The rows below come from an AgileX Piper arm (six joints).
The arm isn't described. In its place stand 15 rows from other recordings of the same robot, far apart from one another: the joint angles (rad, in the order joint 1, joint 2, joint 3, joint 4, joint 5, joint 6), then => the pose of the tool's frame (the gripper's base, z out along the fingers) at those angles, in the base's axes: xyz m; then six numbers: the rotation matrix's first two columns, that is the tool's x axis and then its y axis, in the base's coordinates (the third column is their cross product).
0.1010, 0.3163, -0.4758, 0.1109, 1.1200, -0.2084 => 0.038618, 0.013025, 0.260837, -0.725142, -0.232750, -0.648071, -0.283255, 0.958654, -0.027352
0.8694, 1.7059, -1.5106, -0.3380, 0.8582, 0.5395 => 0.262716, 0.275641, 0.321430, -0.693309, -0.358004, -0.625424, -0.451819, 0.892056, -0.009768
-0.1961, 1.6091, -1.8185, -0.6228, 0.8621, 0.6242 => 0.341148, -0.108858, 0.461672, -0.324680, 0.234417, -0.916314, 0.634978, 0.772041, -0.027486
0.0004, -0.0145, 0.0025, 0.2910, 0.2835, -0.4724 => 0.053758, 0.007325, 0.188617, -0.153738, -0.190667, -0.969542, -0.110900, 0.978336, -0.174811
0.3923, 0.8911, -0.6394, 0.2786, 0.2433, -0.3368 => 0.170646, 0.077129, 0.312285, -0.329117, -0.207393, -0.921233, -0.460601, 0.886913, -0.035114
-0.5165, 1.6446, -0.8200, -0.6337, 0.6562, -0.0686 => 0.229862, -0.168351, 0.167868, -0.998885, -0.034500, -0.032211, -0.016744, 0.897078, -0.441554
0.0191, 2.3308, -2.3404, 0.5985, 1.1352, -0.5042 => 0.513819, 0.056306, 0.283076, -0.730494, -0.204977, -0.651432, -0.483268, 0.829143, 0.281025
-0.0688, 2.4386, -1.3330, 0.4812, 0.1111, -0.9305 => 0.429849, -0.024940, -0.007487, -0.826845, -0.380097, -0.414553, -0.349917, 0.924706, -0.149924
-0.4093, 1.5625, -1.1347, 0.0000, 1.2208, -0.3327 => 0.257622, -0.111756, 0.251675, -0.997029, 0.076508, -0.008884, 0.076538, 0.997062, -0.003070
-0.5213, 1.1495, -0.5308, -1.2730, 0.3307, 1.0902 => 0.173984, -0.132492, 0.237270, -0.619771, 0.173916, -0.765269, 0.595981, 0.738727, -0.314785
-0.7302, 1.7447, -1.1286, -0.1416, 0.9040, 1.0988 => 0.237157, -0.225867, 0.197399, 0.179948, 0.969121, -0.168592, 0.983175, -0.171724, 0.062275
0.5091, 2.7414, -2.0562, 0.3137, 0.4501, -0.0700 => 0.466667, 0.274474, -0.002795, -0.846463, -0.231248, -0.479609, -0.372026, 0.901277, 0.222029
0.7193, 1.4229, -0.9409, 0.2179, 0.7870, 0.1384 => 0.195133, 0.189425, 0.249064, -0.864333, -0.377019, -0.332845, -0.465943, 0.849396, 0.247839
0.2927, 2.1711, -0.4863, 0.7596, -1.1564, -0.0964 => 0.271281, 0.021843, 0.044719, -0.424451, 0.087437, -0.901219, 0.410938, 0.905517, -0.105687
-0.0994, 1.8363, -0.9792, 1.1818, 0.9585, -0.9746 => 0.329830, 0.036353, 0.169938, -0.944876, 0.078937, -0.317772, -0.184057, 0.674609, 0.714861
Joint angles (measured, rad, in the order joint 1, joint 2, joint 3, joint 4, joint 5, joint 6), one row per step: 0.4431 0.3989 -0.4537 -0.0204 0.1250 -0.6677; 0.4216 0.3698 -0.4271 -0.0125 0.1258 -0.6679; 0.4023 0.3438 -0.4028 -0.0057 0.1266 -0.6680; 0.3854 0.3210 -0.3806 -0.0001 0.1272 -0.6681; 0.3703 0.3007 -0.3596 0.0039 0.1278 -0.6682; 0.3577 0.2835 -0.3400 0.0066 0.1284 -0.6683; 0.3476 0.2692 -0.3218 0.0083 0.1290 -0.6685; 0.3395 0.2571 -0.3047 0.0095 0.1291 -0.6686; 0.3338 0.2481 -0.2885 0.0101 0.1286 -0.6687; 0.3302 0.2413 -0.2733 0.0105 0.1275 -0.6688; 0.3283 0.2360 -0.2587 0.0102 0.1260 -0.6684; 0.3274 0.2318 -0.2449 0.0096 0.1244 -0.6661; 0.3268 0.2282 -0.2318 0.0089 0.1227 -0.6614
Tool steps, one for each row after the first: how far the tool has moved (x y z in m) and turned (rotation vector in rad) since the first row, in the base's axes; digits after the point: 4 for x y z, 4 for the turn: -0.0031 -0.0034 -0.0064 0.0076 0.0016 -0.0204; -0.0058 -0.0063 -0.0125 0.0141 0.0035 -0.0387; -0.0080 -0.0087 -0.0181 0.0191 0.0055 -0.0548; -0.0099 -0.0106 -0.0236 0.0221 0.0081 -0.0693; -0.0113 -0.0122 -0.0289 0.0234 0.0118 -0.0816; -0.0124 -0.0134 -0.0340 0.0231 0.0164 -0.0915; -0.0132 -0.0143 -0.0389 0.0222 0.0214 -0.0995; -0.0136 -0.0148 -0.0437 0.0202 0.0277 -0.1052; -0.0138 -0.0152 -0.0482 0.0178 0.0346 -0.1089; -0.0138 -0.0153 -0.0526 0.0150 0.0418 -0.1109; -0.0138 -0.0154 -0.0568 0.0136 0.0499 -0.1121; -0.0137 -0.0154 -0.0608 0.0145 0.0586 -0.1129
